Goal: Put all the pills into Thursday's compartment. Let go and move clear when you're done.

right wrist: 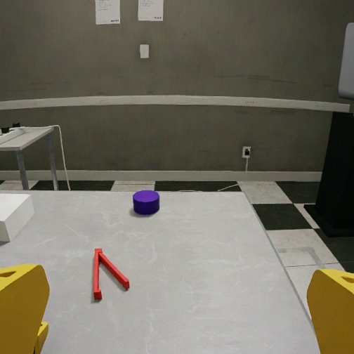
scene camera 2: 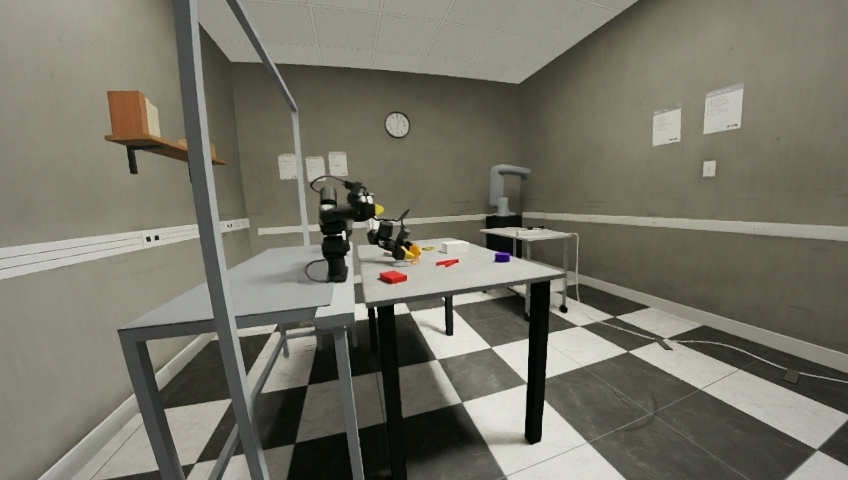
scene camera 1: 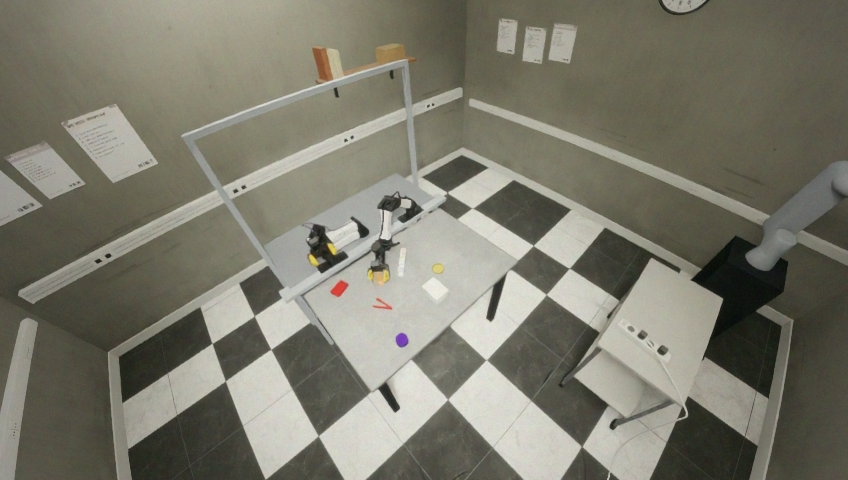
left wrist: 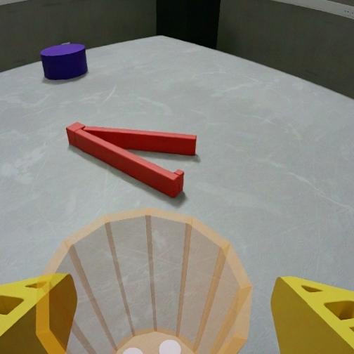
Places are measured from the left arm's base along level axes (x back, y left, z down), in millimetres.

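Pixels of known places: left gripper, fingertip midpoint: (scene camera 2: pixel 417 255) (scene camera 1: pixel 378 281); right gripper, fingertip midpoint: (scene camera 2: pixel 382 209) (scene camera 1: pixel 326 259); left arm's base at its link origin: (scene camera 1: pixel 410 214); right arm's base at its link origin: (scene camera 2: pixel 338 275) (scene camera 1: pixel 332 262).
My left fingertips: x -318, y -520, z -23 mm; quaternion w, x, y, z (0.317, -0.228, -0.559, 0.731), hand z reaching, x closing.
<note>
Ahead of a thing's pixels: the offset from my left fingertips to its top centre.
An orange see-through pill bottle @[dz -39, dx +10, dy +19 mm] (scene camera 1: pixel 380 278) (scene camera 2: pixel 414 260) (left wrist: pixel 155 280) stands on the table, its open mouth up. Two pale pills (left wrist: pixel 170 347) show at its bottom in the left wrist view; the rest of its floor is cut off. My left gripper (scene camera 1: pixel 379 273) (scene camera 2: pixel 410 252) (left wrist: pixel 173 290) is open, with its fingers on either side of the bottle; a gap shows at the right finger. The white pill organizer @[dz -14, dx +29, dy +205 mm] (scene camera 1: pixel 402 261) lies beside the left gripper; its day letters are too small to read. My right gripper (scene camera 1: pixel 321 253) (scene camera 2: pixel 379 209) (right wrist: pixel 178 284) is open and empty, raised near the table's back edge.
A red V-shaped piece @[dz +25, dx -122, dy -76 mm] (scene camera 1: pixel 382 305) (scene camera 2: pixel 447 262) (left wrist: pixel 125 161) (right wrist: pixel 97 275) lies in front of the bottle. A purple cylinder @[dz +7, dx -352, dy -119 mm] (scene camera 1: pixel 401 339) (scene camera 2: pixel 502 256) (left wrist: pixel 64 62) (right wrist: pixel 146 202), a white box @[dz -9, dx -262, dy +197 mm] (scene camera 1: pixel 435 289) (scene camera 2: pixel 455 246) (right wrist: pixel 12 215), a red block @[dz +21, dx +143, dy -184 mm] (scene camera 1: pixel 339 288) (scene camera 2: pixel 393 276) and a yellow disc @[dz +29, dx -153, dy +327 mm] (scene camera 1: pixel 437 268) also lie on the table.
</note>
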